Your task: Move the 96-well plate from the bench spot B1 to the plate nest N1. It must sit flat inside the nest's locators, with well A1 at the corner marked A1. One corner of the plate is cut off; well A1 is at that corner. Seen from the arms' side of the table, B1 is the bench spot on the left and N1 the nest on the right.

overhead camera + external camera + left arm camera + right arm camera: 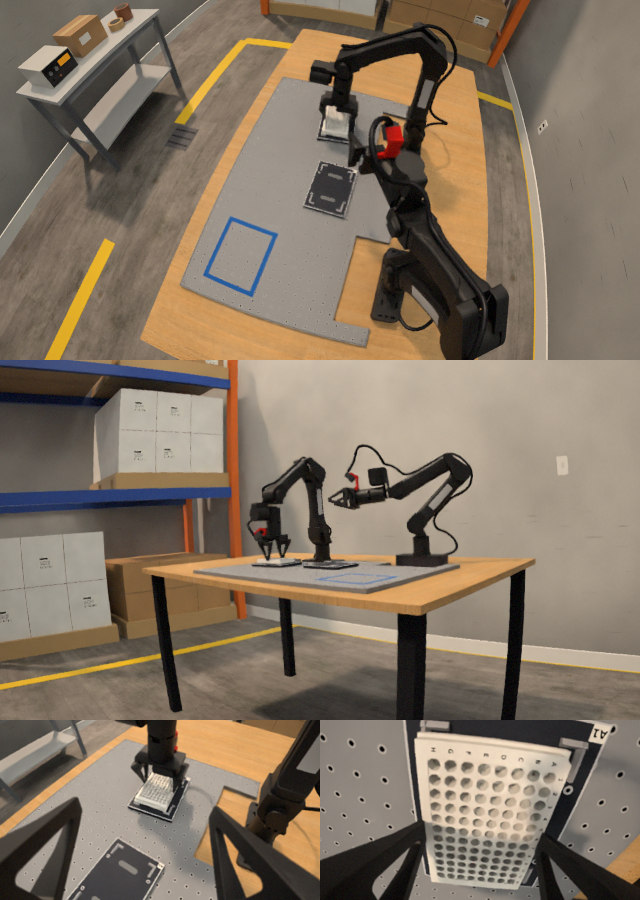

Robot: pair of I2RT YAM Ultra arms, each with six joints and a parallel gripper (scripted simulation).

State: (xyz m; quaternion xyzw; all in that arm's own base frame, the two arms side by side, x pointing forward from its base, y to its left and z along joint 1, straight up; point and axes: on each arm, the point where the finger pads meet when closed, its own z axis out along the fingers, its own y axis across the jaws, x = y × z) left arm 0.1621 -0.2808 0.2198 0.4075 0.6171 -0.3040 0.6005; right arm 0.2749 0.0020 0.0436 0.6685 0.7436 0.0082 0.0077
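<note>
Right now my right hand is 1 cm past the black plate nest and 2 cm above it. The rest, counted from my right hand: white 96-well plate: 1 cm below.
</note>
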